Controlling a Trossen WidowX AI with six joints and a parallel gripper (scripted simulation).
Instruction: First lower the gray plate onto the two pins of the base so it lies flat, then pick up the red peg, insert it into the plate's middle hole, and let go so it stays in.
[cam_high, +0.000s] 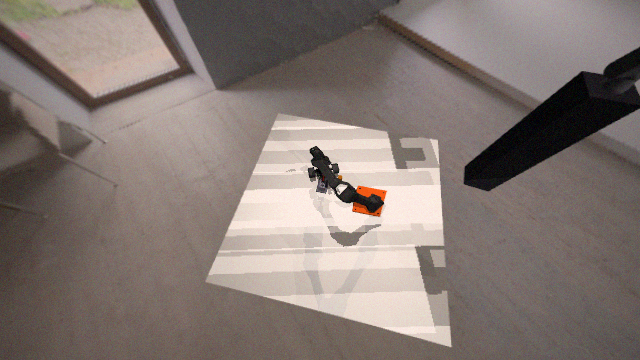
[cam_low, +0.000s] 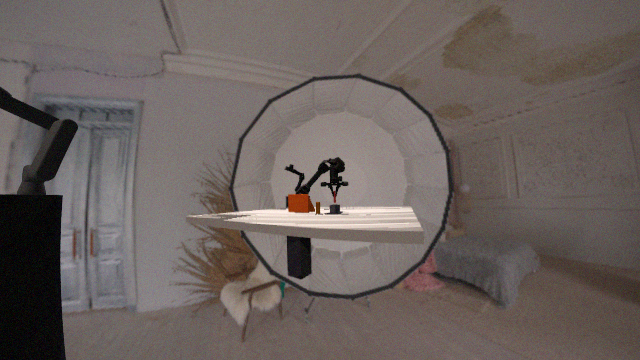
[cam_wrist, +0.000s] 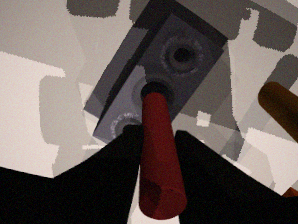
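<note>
The gray plate is 70 mm below my gripper tip. Also, from my gripper tip: red peg: right at my gripper tip; then orange post: 100 mm behind, 60 mm to the right, 70 mm below.
</note>
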